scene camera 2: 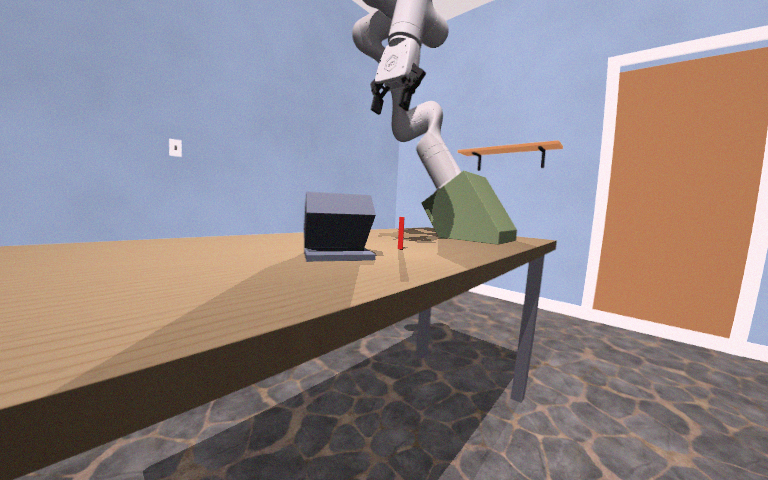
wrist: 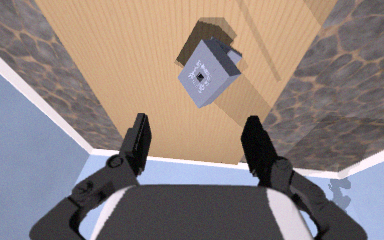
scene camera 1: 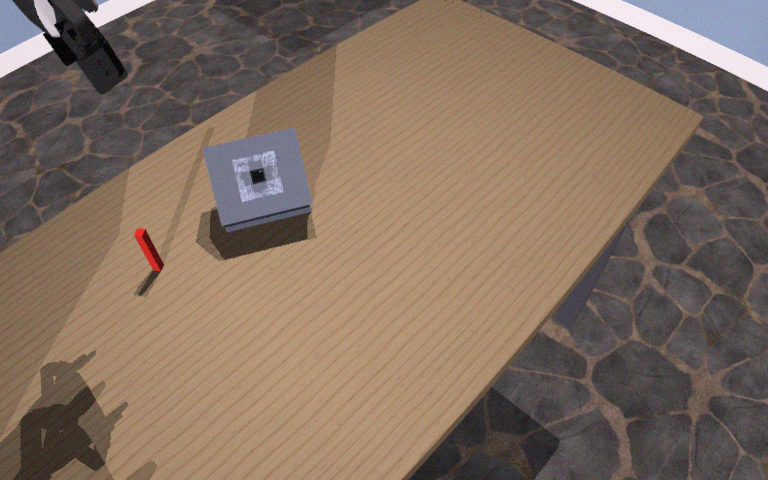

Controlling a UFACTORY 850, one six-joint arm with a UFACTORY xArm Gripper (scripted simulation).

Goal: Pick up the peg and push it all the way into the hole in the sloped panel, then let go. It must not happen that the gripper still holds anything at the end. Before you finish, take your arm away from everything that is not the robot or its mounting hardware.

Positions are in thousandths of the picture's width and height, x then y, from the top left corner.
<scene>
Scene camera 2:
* my gripper: 506, 230
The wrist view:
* my gripper: 514, 523
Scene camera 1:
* my gripper: 124, 147
</scene>
